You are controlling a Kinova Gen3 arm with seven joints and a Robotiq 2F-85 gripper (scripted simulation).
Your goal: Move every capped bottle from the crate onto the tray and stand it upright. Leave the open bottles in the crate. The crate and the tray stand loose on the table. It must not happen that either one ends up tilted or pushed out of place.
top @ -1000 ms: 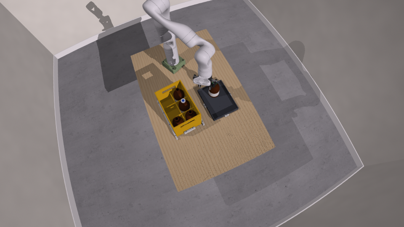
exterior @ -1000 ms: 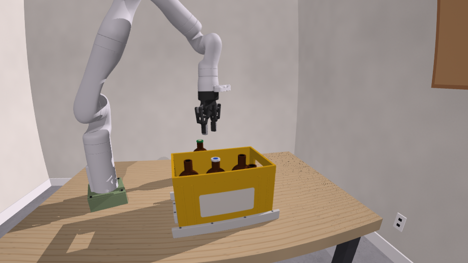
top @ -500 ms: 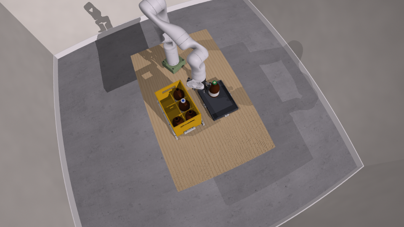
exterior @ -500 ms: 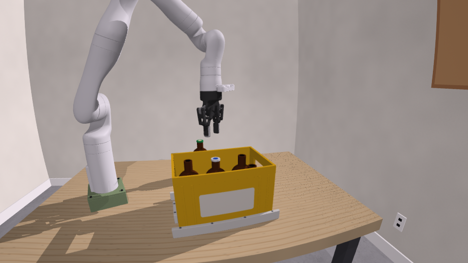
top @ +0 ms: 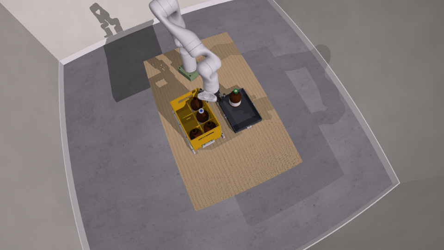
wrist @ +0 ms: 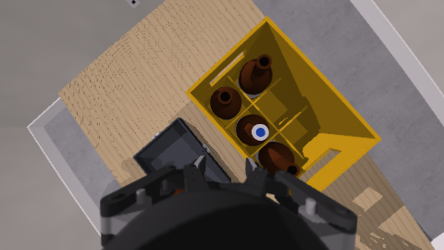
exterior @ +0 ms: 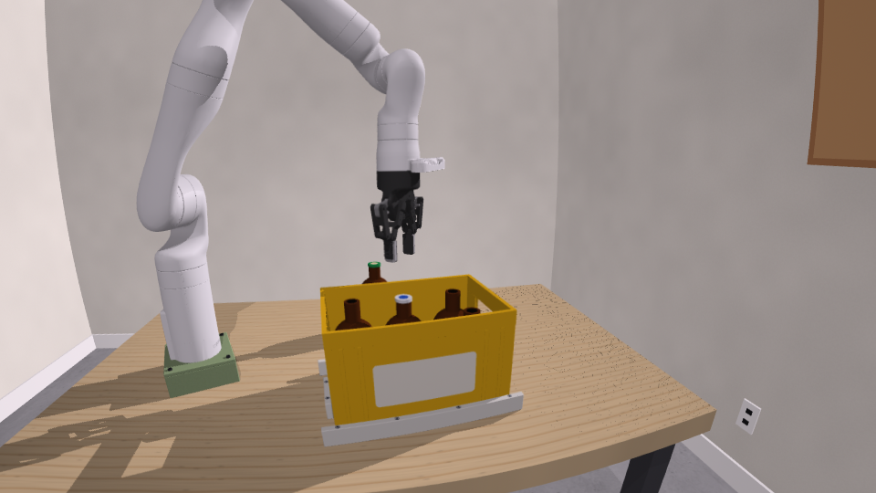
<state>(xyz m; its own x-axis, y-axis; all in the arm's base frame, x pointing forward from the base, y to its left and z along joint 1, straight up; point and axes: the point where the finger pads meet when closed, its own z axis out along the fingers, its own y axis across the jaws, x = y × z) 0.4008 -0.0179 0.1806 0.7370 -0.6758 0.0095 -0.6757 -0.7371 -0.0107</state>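
The blue-capped brown bottle lies 140 mm below my hand, 70 mm to the right of it and 10 mm behind it. Round my hand: yellow crate: 140 mm below, 110 mm to the right, 10 mm behind; then dark tray: 210 mm below, 160 mm to the left, 30 mm ahead.
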